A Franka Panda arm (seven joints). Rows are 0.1 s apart.
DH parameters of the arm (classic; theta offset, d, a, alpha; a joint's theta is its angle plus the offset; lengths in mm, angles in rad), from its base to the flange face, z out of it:
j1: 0 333 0 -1.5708
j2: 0 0 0 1.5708
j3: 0 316 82.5 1.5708
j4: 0 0 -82.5 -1.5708
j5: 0 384 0 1.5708
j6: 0 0 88 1.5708
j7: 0 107 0 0
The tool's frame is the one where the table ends.
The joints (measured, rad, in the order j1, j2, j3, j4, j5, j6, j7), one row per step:
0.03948, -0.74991, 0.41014, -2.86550, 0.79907, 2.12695, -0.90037
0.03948, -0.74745, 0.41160, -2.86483, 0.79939, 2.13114, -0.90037
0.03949, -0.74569, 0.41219, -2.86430, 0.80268, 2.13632, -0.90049
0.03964, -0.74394, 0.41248, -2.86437, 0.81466, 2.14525, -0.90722
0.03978, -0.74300, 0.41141, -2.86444, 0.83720, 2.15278, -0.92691
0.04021, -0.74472, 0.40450, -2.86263, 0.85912, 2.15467, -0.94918
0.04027, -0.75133, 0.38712, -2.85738, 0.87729, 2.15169, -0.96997
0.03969, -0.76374, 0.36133, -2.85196, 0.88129, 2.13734, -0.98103
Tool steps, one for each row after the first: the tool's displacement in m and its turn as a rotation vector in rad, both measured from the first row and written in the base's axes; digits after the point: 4 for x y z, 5 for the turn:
0.0005, 0.0003, -0.0002, -0.00098, -0.00199, -0.00053
0.0012, 0.0005, -0.0001, 0.00099, -0.00506, -0.00359
0.0022, 0.0007, 0.0002, 0.00991, -0.01236, -0.00700
0.0032, 0.0009, 0.0009, 0.02863, -0.02287, -0.00489
0.0045, 0.0005, 0.0034, 0.05193, -0.03397, -0.00157
0.0068, -0.0019, 0.0094, 0.08094, -0.04900, -0.00269
0.0085, -0.0065, 0.0169, 0.10588, -0.05797, -0.00646

